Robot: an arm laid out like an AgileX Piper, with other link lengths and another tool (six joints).
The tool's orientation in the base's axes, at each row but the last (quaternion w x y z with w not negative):
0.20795 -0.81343 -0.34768 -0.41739
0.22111 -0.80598 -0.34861 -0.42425
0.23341 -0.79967 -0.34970 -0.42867
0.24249 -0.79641 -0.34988 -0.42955
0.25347 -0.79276 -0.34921 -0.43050
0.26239 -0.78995 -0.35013 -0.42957
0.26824 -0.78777 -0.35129 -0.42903
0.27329 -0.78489 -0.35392 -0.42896
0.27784 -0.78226 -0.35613 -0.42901
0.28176 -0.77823 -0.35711 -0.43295
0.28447 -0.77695 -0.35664 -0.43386
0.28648 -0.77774 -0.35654 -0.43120
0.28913 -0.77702 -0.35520 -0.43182
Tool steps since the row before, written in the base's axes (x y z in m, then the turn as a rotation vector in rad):
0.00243 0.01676 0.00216 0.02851 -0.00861 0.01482
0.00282 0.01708 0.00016 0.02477 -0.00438 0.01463
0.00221 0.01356 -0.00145 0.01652 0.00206 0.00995
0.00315 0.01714 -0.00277 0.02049 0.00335 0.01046
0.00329 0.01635 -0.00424 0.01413 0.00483 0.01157
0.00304 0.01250 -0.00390 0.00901 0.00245 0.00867
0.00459 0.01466 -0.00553 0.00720 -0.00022 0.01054
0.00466 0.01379 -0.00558 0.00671 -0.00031 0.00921
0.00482 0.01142 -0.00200 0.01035 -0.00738 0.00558
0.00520 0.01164 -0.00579 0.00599 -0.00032 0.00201
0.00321 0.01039 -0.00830 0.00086 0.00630 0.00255
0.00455 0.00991 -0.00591 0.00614 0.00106 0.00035
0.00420 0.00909 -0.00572 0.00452 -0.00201 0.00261
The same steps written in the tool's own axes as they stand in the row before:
0.00935 -0.00957 0.01061 0.02051 0.02615 0.00145
0.00765 -0.00915 0.01255 0.02045 0.02057 0.00233
0.00450 -0.00698 0.01104 0.01559 0.01048 0.00481
0.00483 -0.00828 0.01481 0.01801 0.01266 0.00747
0.00311 -0.00729 0.01527 0.01701 0.00670 0.00474
0.00191 -0.00490 0.01237 0.01176 0.00452 0.00194
0.00173 -0.00467 0.01555 0.01181 0.00450 -0.00179
0.00137 -0.00389 0.01503 0.01044 0.00433 -0.00145
0.00373 -0.00267 0.01169 0.00641 0.01188 -0.00323
0.00049 -0.00192 0.01386 0.00388 0.00472 0.00165
-0.00290 -0.00239 0.01315 0.00449 -0.00333 0.00396
-0.00042 -0.00130 0.01233 0.00293 0.00426 0.00350
-0.00069 -0.00109 0.01146 0.00337 0.00442 -0.00062

